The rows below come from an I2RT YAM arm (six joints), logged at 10 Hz.
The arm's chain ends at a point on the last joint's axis. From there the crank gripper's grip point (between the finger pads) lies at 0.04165 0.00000 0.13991 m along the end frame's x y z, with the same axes.
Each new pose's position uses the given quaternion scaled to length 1; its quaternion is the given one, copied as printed.
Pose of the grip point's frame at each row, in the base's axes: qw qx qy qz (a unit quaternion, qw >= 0); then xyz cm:
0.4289 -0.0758 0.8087 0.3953 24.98 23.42 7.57
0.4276 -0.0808 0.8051 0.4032 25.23 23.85 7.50
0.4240 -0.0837 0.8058 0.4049 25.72 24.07 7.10
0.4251 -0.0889 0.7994 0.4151 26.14 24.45 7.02
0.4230 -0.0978 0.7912 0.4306 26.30 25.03 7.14
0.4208 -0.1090 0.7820 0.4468 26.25 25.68 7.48
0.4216 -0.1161 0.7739 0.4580 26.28 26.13 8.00
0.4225 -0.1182 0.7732 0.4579 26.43 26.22 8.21
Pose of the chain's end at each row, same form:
0.4289 -0.0758 0.8087 0.3953 18.70 12.66 15.18
0.4276 -0.0808 0.8051 0.4032 19.10 12.91 14.97
0.4240 -0.0837 0.8058 0.4049 19.72 13.08 14.60
0.4251 -0.0889 0.7994 0.4151 20.26 13.23 14.27
0.4230 -0.0978 0.7912 0.4306 20.71 13.47 14.07
0.4208 -0.1090 0.7820 0.4468 21.00 13.76 14.08
0.4216 -0.1161 0.7739 0.4580 21.21 13.98 14.31
0.4225 -0.1182 0.7732 0.4579 21.36 14.07 14.51

